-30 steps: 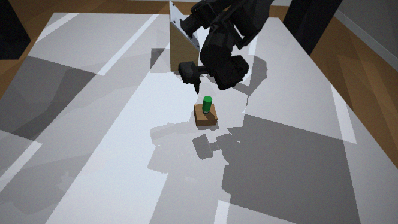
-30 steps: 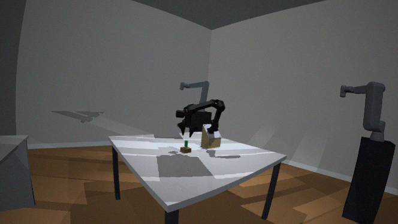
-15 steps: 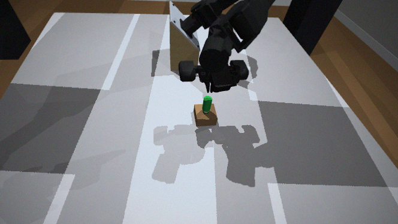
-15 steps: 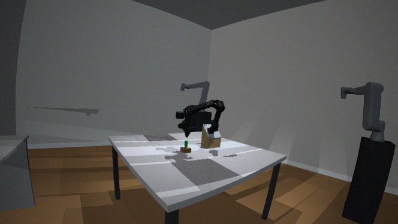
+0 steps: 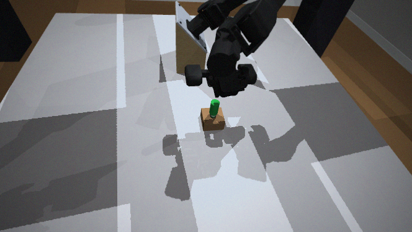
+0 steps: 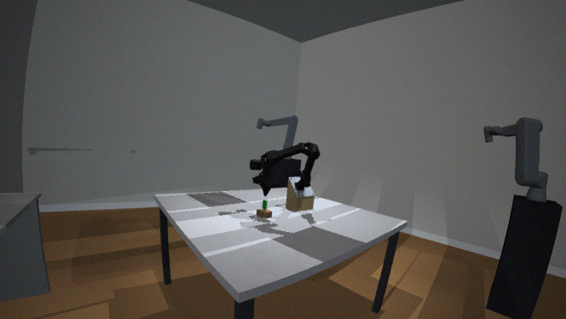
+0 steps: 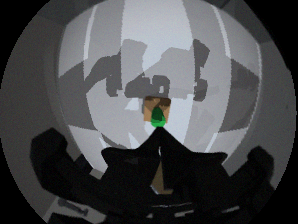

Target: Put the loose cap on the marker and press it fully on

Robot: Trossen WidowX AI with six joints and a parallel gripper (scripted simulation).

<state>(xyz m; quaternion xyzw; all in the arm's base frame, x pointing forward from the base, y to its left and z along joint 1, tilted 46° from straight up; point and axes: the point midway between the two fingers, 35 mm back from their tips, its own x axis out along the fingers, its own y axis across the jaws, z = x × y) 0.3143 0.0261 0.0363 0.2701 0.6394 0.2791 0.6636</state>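
Right now the green cap is 50 mm below my gripper tip. From my gripper tip the other things lie so: brown holder block (110 mm below); green marker (60 mm below).
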